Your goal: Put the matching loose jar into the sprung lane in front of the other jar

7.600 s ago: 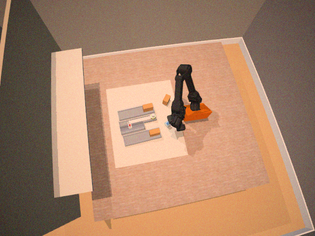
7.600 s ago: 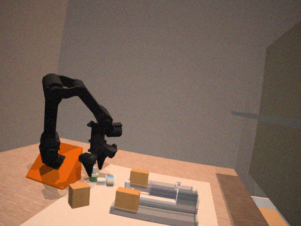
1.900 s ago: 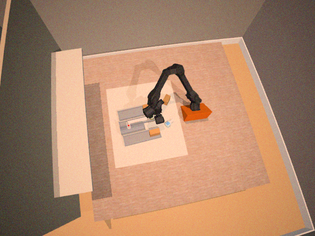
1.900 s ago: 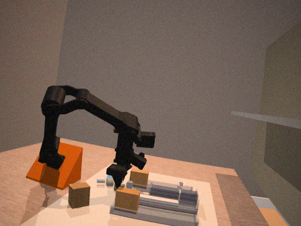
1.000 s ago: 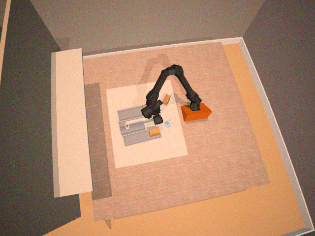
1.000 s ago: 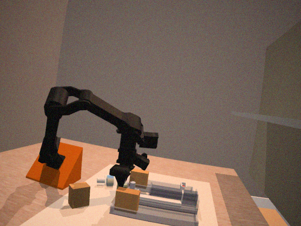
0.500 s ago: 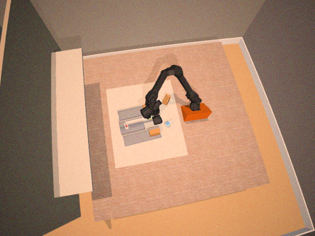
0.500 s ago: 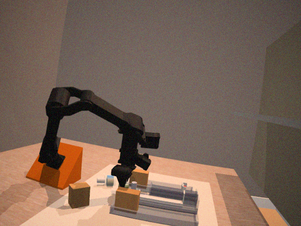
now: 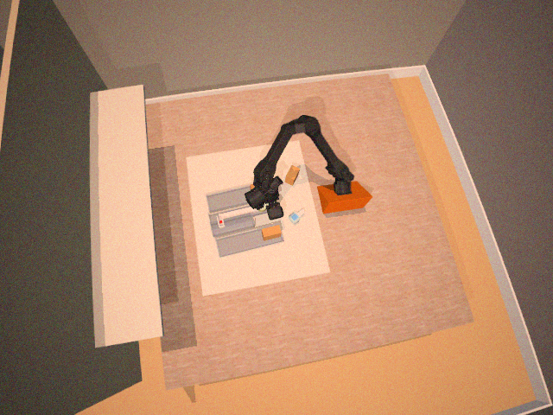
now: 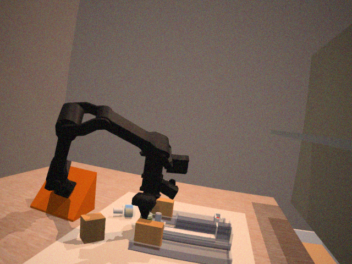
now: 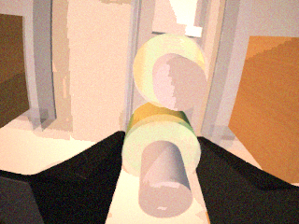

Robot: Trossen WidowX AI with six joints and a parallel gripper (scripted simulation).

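Right now my gripper tip is 150 mm short of the grey lane, 40 mm to the right of it and 30 mm above it. Round my gripper tip: red mark (220 mm ahead, 70 mm to the left, 20 mm above); then pusher plate (140 mm ahead, 50 mm to the left); then long pale shelf (520 mm ahead, 40 mm to the left, 320 mm above).
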